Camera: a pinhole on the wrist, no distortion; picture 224 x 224 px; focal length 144.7 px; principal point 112.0 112.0 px. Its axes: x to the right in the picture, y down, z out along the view. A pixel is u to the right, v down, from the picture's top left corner.
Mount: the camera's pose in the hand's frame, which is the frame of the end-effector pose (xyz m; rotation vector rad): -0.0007 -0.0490 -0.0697 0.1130 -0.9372 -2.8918
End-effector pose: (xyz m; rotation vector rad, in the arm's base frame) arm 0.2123 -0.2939 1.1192 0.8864 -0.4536 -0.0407
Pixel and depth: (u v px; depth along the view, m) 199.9 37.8 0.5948
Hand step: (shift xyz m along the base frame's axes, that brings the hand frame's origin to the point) -0.5610 0.2552 0.3342
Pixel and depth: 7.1 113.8 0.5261
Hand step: 0.1002 -0.1589 0.5460
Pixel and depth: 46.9 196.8 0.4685
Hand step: -0.0313 -0.3761 0.3465
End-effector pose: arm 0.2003 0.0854 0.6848 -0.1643 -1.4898 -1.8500
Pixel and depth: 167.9 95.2 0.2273
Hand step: 0.1059 0.1314 0.0453
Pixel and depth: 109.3 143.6 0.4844
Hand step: -0.0161 0.3483 0.2214
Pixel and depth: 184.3 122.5 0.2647
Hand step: 0.1067 0.2020 0.0234
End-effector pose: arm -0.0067 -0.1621 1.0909 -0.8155 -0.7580 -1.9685
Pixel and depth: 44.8 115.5 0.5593
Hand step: 0.2734 0.0734 0.4561
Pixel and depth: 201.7 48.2 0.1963
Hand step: 0.1757 0.0402 -0.0699
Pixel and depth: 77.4 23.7 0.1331
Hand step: 0.0775 -0.0562 0.0232
